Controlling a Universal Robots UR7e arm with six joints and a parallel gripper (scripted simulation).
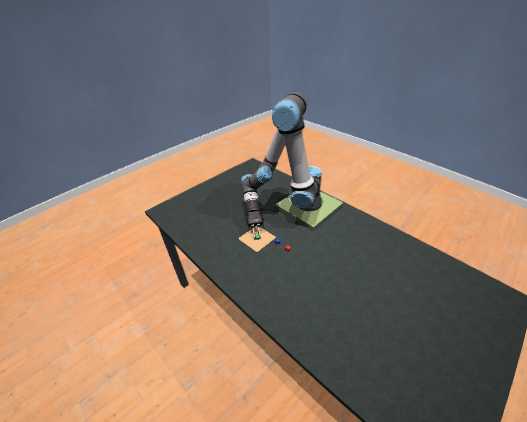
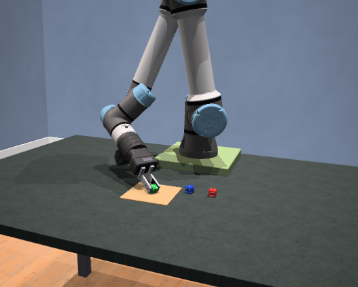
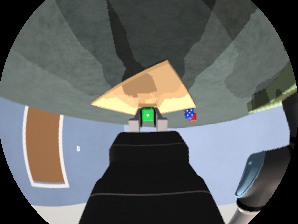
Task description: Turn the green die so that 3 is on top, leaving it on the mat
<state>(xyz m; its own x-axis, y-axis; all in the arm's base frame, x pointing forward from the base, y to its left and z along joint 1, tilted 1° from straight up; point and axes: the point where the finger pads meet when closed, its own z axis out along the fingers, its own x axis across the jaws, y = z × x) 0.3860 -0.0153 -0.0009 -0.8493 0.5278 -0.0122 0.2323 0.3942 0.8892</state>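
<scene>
Right now my hand is 1 cm to the right of the green die and 1 cm above it. The rest, counted from my hand: red die: 6 cm behind, 17 cm to the left, 1 cm below; then tan mat: 2 cm below; then blue die: 5 cm behind, 10 cm to the left, 1 cm below.
</scene>
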